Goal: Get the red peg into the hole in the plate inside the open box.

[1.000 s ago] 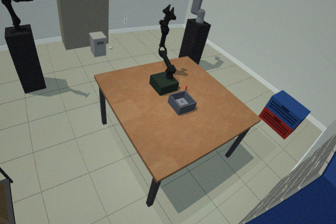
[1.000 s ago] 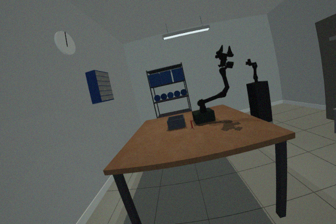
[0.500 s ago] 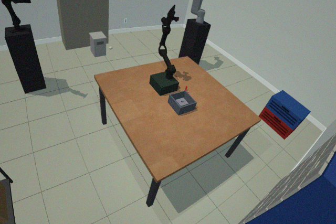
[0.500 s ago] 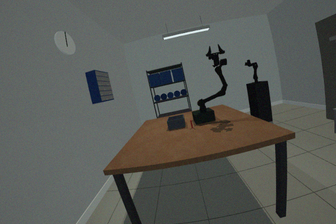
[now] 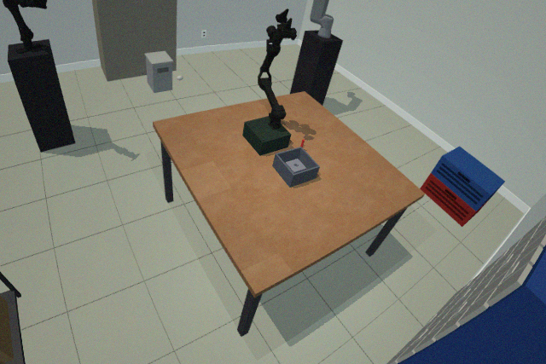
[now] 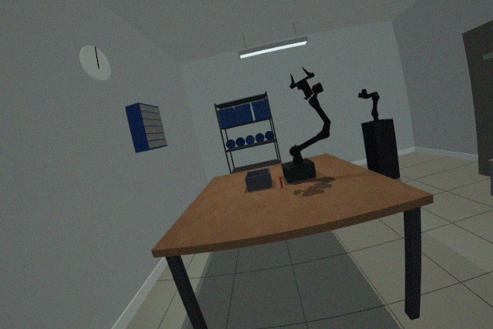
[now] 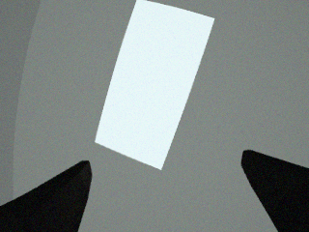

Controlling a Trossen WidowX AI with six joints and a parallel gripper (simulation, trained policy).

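Right now my gripper tip is 28 cm short of the red peg, 8 cm to the right of it and 75 cm above it. The rest, counted from my gripper tip: plate (43 cm ahead, 9 cm to the right, 74 cm below); grey box (43 cm ahead, 9 cm to the right, 76 cm below).
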